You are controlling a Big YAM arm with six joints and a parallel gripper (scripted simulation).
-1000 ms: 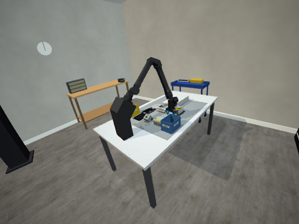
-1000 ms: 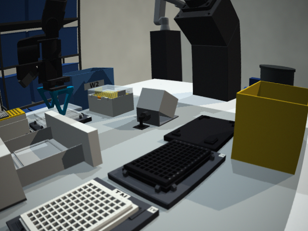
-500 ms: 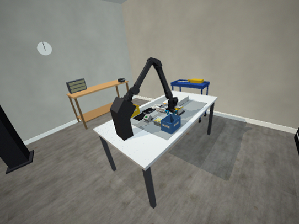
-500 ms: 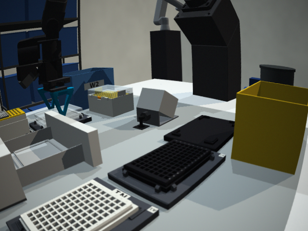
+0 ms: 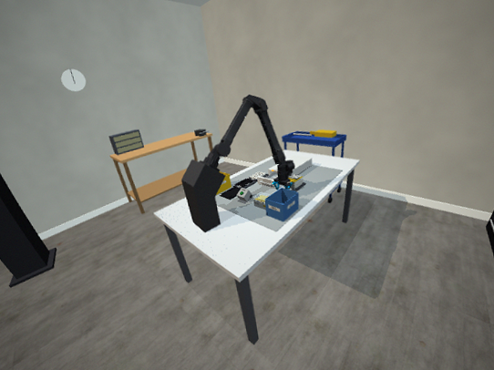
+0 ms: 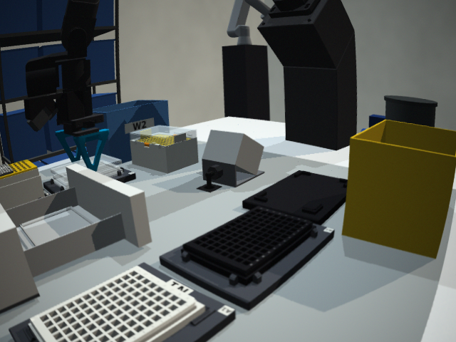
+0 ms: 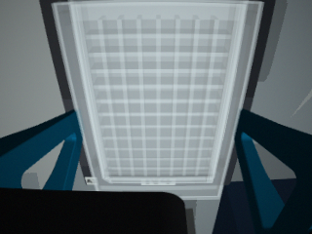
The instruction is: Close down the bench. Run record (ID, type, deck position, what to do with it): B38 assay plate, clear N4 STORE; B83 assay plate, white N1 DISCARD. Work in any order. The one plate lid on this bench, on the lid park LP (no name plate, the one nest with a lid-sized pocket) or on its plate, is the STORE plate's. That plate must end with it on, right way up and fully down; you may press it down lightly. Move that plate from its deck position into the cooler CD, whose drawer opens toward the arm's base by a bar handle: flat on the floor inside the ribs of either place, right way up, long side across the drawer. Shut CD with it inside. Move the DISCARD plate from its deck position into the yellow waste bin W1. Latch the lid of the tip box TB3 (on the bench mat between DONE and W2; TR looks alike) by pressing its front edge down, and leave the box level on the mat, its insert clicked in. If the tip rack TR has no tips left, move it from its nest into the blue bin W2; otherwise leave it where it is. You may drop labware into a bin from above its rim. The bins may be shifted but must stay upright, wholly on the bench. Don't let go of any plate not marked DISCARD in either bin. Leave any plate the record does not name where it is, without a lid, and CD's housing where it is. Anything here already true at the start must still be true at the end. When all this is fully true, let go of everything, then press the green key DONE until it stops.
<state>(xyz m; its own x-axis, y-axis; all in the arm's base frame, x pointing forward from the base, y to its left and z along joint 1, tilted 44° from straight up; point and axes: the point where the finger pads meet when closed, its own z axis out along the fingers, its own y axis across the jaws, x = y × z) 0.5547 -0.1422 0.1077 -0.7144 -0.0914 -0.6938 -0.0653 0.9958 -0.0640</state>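
Right now the clear plate lid is right at my hand. Also, from my hand: tip rack TR: 16 cm ahead, 2 cm to the left, 2 cm above; then tip box TB3: 18 cm behind, 1 cm to the left; then clear plate: 2 cm below.
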